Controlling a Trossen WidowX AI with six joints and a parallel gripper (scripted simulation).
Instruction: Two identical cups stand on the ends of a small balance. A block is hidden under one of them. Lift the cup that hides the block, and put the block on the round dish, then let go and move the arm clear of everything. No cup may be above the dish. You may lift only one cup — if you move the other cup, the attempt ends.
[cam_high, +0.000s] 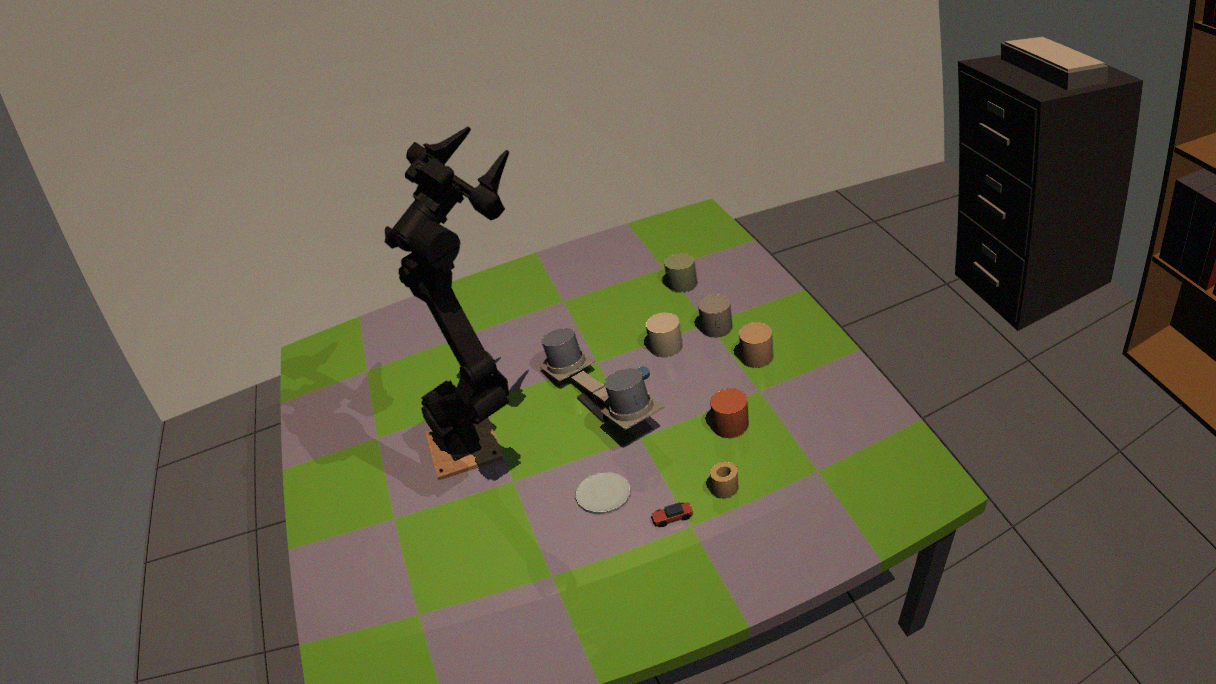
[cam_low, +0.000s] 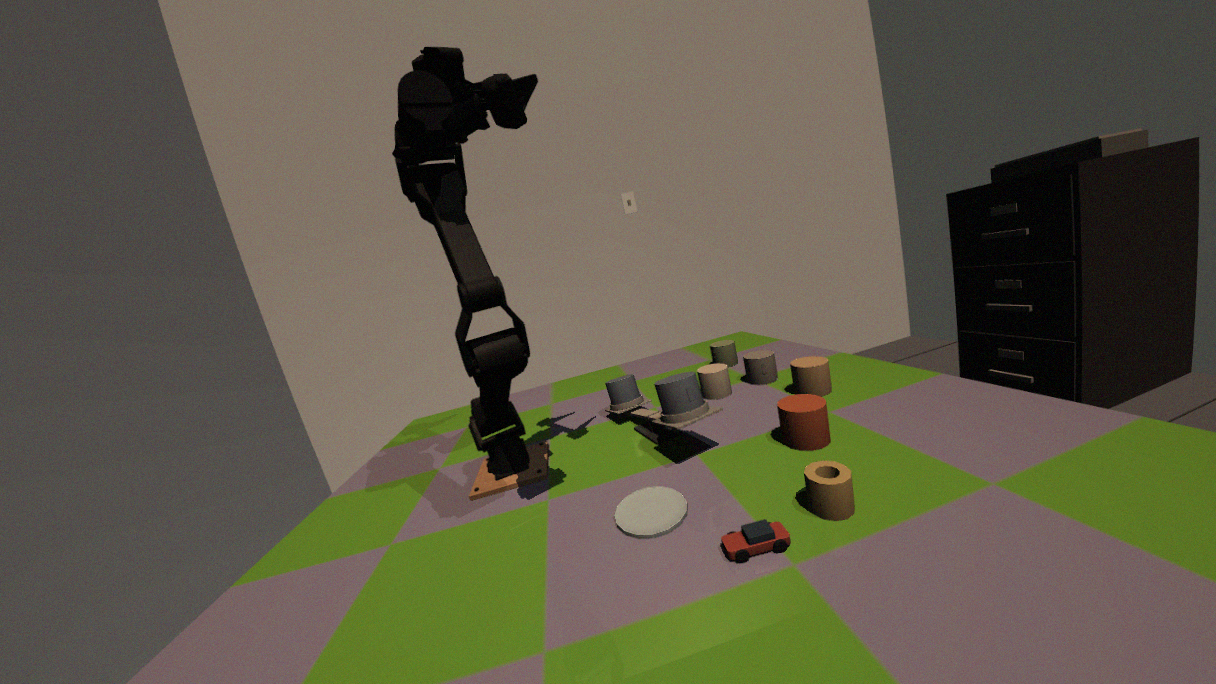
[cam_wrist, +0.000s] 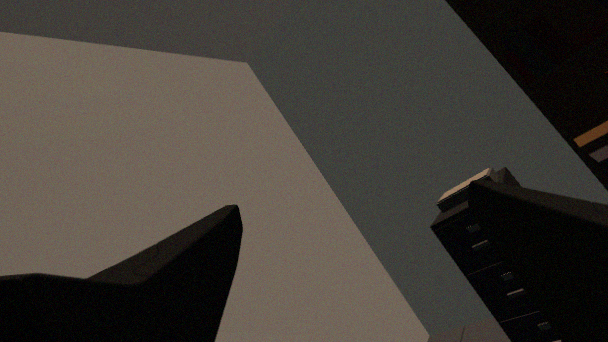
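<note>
The pale green block lies 610 mm below my gripper tip, 190 mm to the left of it and 100 mm ahead of it. From my gripper tip the other things lie so: round pale dish: 650 mm below, 170 mm to the right, 10 mm behind; balance: 620 mm below, 110 mm ahead, 60 mm to the left; grey cup: 540 mm below, 120 mm ahead, 80 mm to the right.
</note>
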